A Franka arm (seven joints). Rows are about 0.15 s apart.
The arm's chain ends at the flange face. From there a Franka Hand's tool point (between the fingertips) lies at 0.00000 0.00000 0.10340 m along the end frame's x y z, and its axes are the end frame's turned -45 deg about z.
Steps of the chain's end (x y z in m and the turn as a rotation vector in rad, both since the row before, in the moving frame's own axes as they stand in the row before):
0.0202, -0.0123, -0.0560, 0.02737, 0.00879, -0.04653
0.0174, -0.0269, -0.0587, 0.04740, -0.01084, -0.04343
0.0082, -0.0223, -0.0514, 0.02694, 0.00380, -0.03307
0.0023, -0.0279, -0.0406, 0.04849, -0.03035, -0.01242
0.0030, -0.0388, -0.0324, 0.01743, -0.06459, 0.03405
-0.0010, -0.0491, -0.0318, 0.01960, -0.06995, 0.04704
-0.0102, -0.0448, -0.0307, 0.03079, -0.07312, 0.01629
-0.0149, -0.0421, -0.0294, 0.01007, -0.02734, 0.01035
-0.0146, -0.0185, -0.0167, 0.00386, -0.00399, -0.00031
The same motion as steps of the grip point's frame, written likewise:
0.0256, 0.0042, -0.0560, 0.01314, 0.02557, -0.04653
0.0339, -0.0110, -0.0588, 0.04118, 0.02585, -0.04343
0.0238, -0.0117, -0.0514, 0.01636, 0.02174, -0.03307
0.0226, -0.0239, -0.0408, 0.05575, 0.01283, -0.01242
0.0262, -0.0314, -0.0326, 0.05800, -0.03335, 0.03405
0.0305, -0.0421, -0.0321, 0.06332, -0.03560, 0.04704
0.0214, -0.0465, -0.0310, 0.07348, -0.02993, 0.01629
0.0180, -0.0430, -0.0294, 0.02645, -0.01221, 0.01035
0.0027, -0.0240, -0.0167, 0.00555, -0.00009, -0.00031

